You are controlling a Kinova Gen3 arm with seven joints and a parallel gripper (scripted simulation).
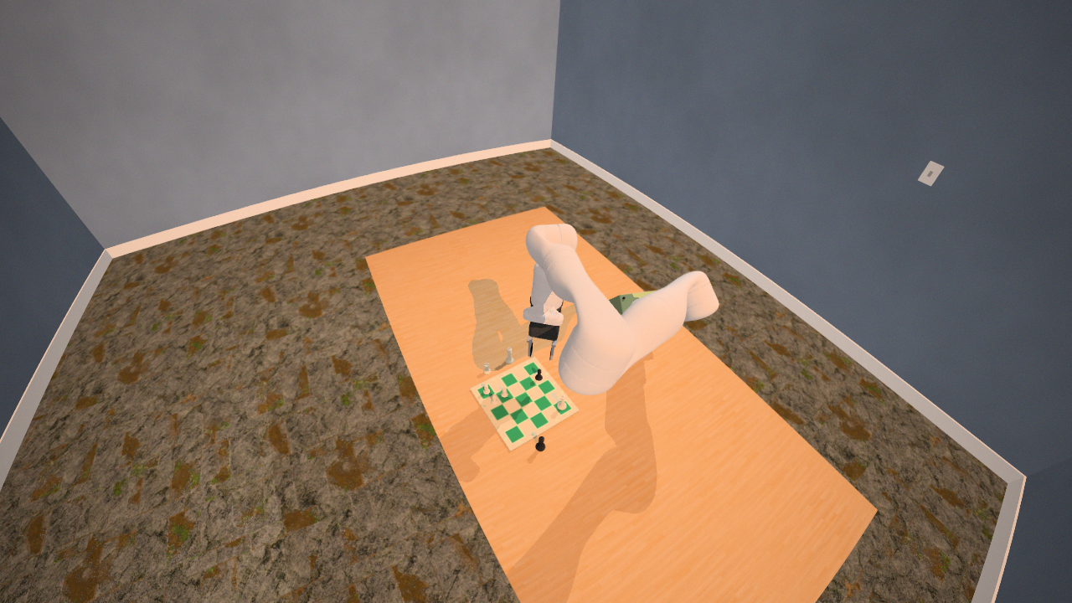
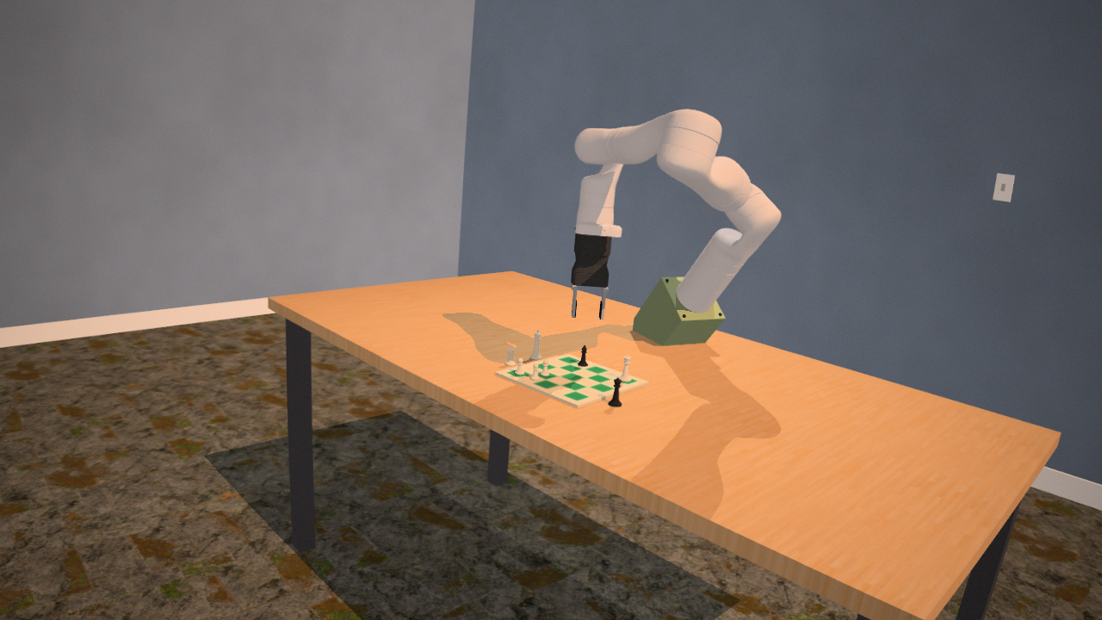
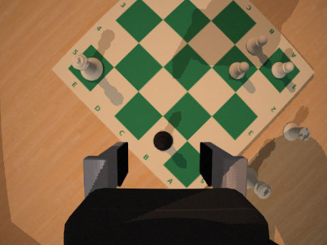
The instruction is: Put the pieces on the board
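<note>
Right now the white king is 50 mm ahead of my hand, 90 mm to the right of it and 100 mm below it. The rest, counted from my hand: chessboard 70 mm ahead, 50 mm to the left, 120 mm below; then black bishop 100 mm below; then white rook 130 mm ahead, 80 mm to the right, 110 mm below.
</note>
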